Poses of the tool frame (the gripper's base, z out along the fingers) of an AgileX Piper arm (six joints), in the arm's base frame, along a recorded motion.
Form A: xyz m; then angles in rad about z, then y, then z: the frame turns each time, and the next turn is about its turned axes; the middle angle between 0 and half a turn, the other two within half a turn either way.
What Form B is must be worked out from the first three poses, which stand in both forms.
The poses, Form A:
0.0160 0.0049 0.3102 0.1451 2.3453 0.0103
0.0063 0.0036 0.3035 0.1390 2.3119 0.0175
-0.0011 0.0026 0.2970 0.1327 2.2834 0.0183
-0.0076 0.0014 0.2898 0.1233 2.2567 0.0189
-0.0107 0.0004 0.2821 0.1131 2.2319 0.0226
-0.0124 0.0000 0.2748 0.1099 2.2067 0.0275
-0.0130 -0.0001 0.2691 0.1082 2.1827 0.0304
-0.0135 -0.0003 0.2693 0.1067 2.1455 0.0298
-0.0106 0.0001 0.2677 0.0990 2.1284 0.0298
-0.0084 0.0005 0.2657 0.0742 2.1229 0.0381
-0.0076 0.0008 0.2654 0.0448 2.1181 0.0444
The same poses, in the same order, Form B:
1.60 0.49 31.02 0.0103 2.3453 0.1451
0.63 0.36 30.35 0.0175 2.3119 0.1390
-0.11 0.26 29.70 0.0183 2.2834 0.1327
-0.76 0.14 28.98 0.0189 2.2567 0.1233
-1.07 0.04 28.21 0.0226 2.2319 0.1131
-1.24 0.00 27.48 0.0275 2.2067 0.1099
-1.30 -0.01 26.91 0.0304 2.1827 0.1082
-1.35 -0.03 26.93 0.0298 2.1455 0.1067
-1.06 0.01 26.77 0.0298 2.1284 0.0990
-0.84 0.05 26.57 0.0381 2.1229 0.0742
-0.76 0.08 26.54 0.0444 2.1181 0.0448

